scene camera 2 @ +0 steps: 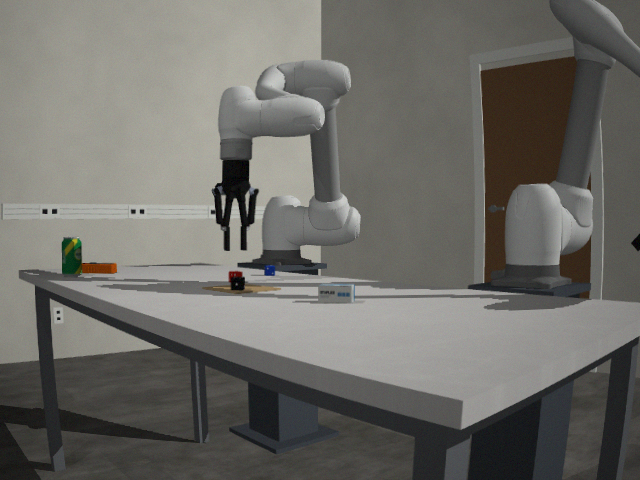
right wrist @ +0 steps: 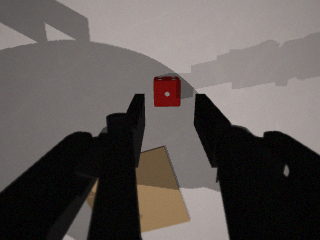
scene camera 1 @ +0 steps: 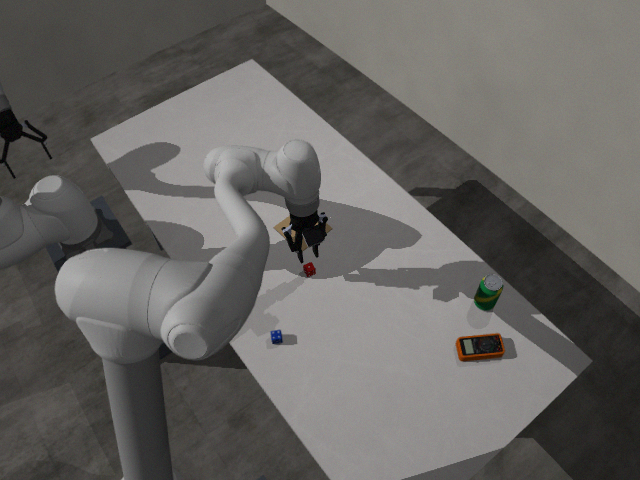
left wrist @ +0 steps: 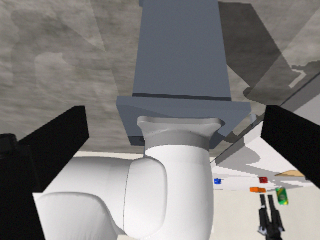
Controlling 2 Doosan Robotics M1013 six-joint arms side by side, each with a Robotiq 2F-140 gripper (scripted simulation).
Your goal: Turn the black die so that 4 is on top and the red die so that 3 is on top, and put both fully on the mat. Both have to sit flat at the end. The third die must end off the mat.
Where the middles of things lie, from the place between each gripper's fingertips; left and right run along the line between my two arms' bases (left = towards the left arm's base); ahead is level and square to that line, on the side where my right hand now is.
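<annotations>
The red die [right wrist: 167, 90] is 10 cm below my right hand [scene camera 2: 235, 250]. And the tan mat [right wrist: 160, 202]? It is 12 cm below my right hand, 8 cm ahead of it and 16 cm to the left of it.
My left hand is 12 cm above the tan mat, 69 cm short of it and 75 cm to the left of it. The red die, counted from my left hand, is 11 cm below, 62 cm ahead and 91 cm to the right. By its middle, the red die is nearer to my right hand than to my left hand.
</annotations>
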